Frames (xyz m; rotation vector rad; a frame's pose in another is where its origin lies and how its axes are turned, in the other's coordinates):
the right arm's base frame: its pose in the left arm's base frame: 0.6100 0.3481 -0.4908 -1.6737 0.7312 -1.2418
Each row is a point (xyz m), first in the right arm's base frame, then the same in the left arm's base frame.
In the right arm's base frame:
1: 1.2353 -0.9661 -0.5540
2: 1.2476 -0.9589 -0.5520
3: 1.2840 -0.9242 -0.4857
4: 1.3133 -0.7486 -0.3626
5: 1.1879 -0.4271 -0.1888
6: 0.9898 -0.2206 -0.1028
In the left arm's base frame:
1: 0.4326 -0.4708 0.9459
2: 0.4388 -0.4837 0.9443
3: 0.5150 -0.5086 0.9219
4: 0.6498 -0.5690 0.7638
5: 0.7905 -0.5432 0.4048
6: 0.8189 -0.4345 0.1280

